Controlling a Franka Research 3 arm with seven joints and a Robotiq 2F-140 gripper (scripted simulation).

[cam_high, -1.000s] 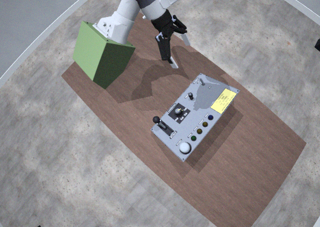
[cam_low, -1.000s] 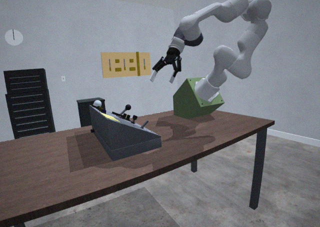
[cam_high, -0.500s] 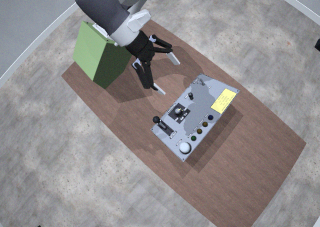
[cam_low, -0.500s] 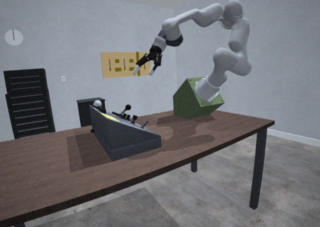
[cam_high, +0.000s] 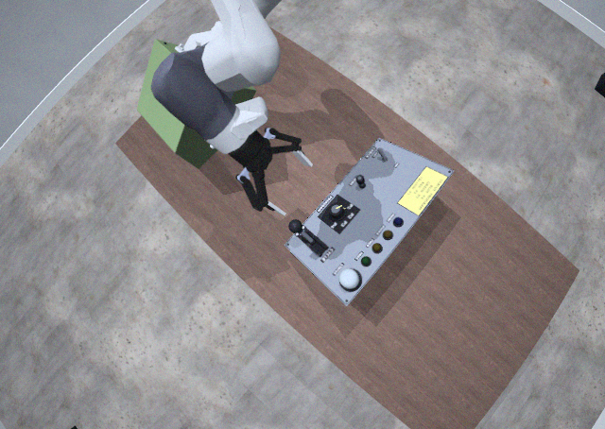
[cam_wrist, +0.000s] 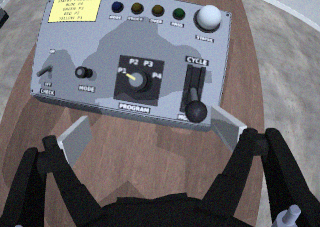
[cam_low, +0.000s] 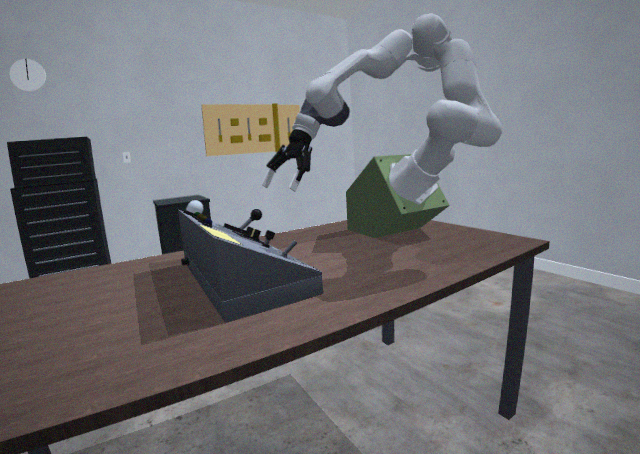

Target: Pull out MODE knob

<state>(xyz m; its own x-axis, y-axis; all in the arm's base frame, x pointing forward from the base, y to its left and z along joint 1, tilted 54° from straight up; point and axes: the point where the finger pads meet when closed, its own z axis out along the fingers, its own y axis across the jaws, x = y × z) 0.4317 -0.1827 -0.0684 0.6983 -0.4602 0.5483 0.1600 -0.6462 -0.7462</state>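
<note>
The mode knob lies 160 mm to the left of my hand, 130 mm below it and 130 mm ahead of it. Round my hand: program selector dial: 130 mm below, 130 mm ahead, 50 mm to the left; then cycle lever: 120 mm below, 90 mm ahead, 80 mm to the right; then grey console: 160 mm ahead, 150 mm below, 100 mm to the left.
</note>
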